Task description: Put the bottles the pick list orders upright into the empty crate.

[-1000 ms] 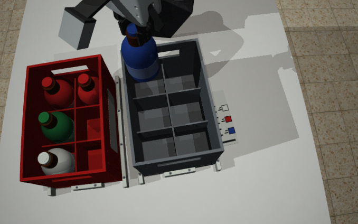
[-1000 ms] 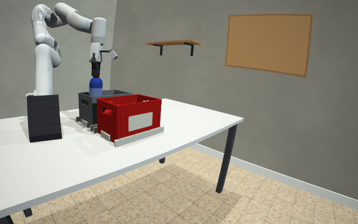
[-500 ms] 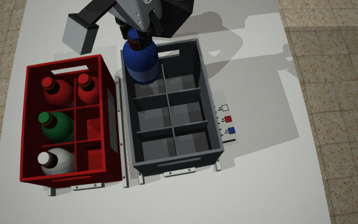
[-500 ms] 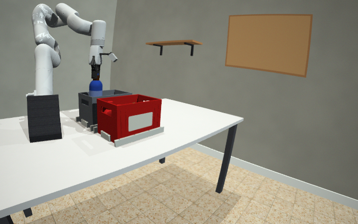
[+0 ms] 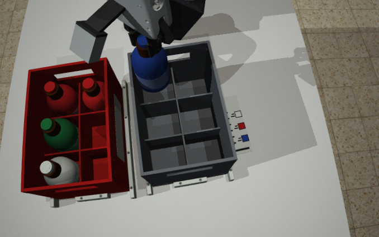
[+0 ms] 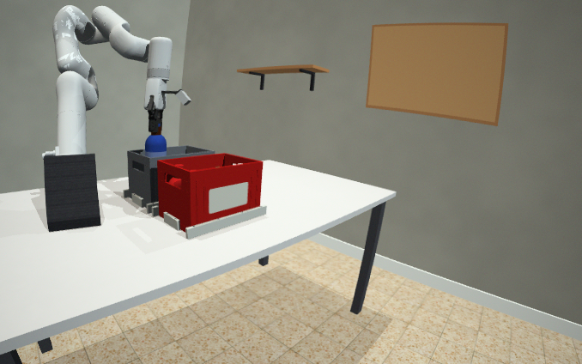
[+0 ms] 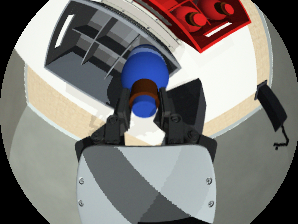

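Now: hand 70 mm above the blue bottle. Round my hand: grey crate (190 mm below, 80 mm ahead, 60 mm to the left); red-label bottle (230 mm to the right, 180 mm below, 50 mm ahead); green bottle (210 mm to the right, 180 mm below, 140 mm ahead).
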